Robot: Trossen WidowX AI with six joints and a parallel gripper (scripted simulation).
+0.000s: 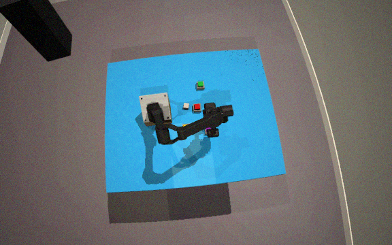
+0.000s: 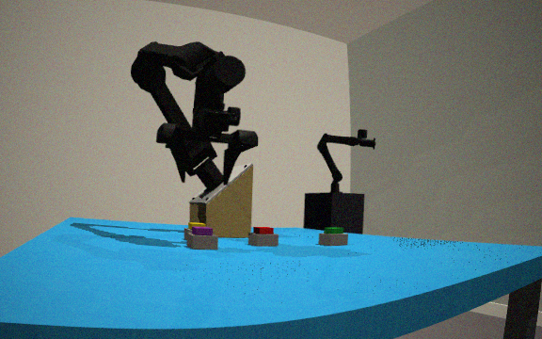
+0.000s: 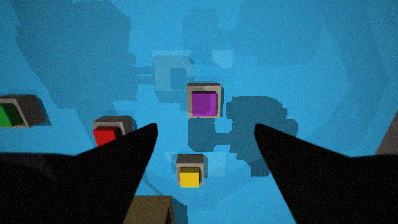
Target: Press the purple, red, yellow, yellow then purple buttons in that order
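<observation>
My gripper tip is 90 mm above the purple button and 10 mm past it. Round my gripper tip: yellow button (140 mm behind, 90 mm below, 40 mm to the left); small white block (180 mm to the left, 110 mm below, 110 mm behind); red button (150 mm to the left, 90 mm below, 50 mm behind).
</observation>
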